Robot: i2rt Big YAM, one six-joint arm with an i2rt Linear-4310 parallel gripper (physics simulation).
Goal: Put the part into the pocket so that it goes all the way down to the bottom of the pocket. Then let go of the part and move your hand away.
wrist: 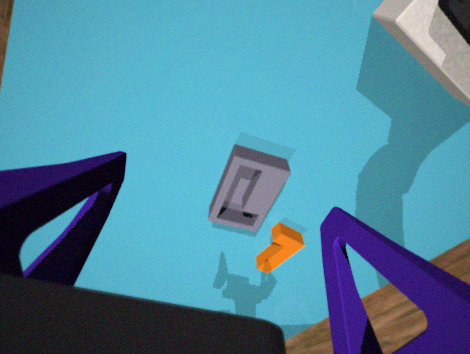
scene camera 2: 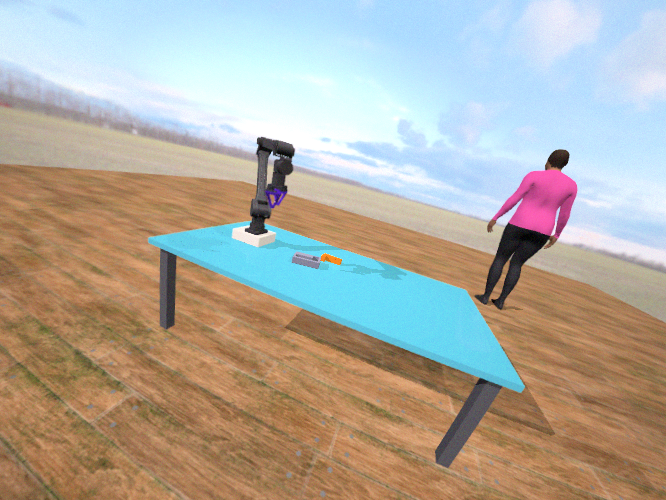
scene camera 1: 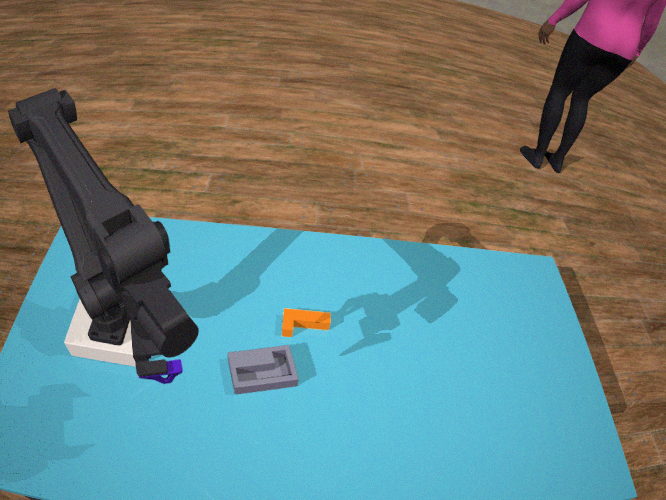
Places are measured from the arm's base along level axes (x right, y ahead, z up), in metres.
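Pixels of known places: gripper, fingertip midpoint: [wrist: 232, 192] [scene camera 2: 274, 206] [scene camera 1: 163, 356]; arm's base, link origin: [scene camera 2: 256, 231] [scene camera 1: 112, 321].
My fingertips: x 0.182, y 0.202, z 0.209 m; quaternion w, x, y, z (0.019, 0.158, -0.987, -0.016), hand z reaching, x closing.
For each thing: its middle in the pictures, then the offset to it from my fingertips. "spot": a spot on its surface instead. Level surfaces: height alone.
- orange L-shaped piece, body centre: [wrist: 273, 248] [scene camera 1: 306, 324] [scene camera 2: 331, 259] dx -0.278, dy +0.248, dz -0.251 m
- grey block, body centre: [wrist: 246, 191] [scene camera 1: 262, 369] [scene camera 2: 306, 259] dx -0.141, dy +0.157, dz -0.247 m
- L-shaped pocket, surface spot: [wrist: 242, 192] spot: dx -0.144, dy +0.171, dz -0.260 m
- blue table, surface height: dz -0.266 m
The part, an orange L-shaped piece [scene camera 1: 301, 313] [scene camera 2: 332, 259] [wrist: 289, 249], lies on the table beside the grey block, apart from it. In scene camera 1 its short leg is at the left end and points to the front. The grey block [scene camera 1: 263, 388] [scene camera 2: 305, 262] [wrist: 270, 190] has an L-shaped pocket [wrist: 242, 192] in its top, with the short leg at the right end pointing back in scene camera 1. The pocket is empty. My gripper [scene camera 1: 171, 371] [scene camera 2: 275, 206] [wrist: 232, 192], with purple fingers, is open and empty, high above the table near the arm's base.
The blue table [scene camera 1: 430, 403] [scene camera 2: 376, 312] [wrist: 125, 75] carries the arm's white base [scene camera 1: 102, 352] [scene camera 2: 247, 236] [wrist: 420, 35] on the left in scene camera 1. Arm shadows fall around the part. A person in a pink top [scene camera 1: 618, 26] [scene camera 2: 543, 199] stands beyond the table.
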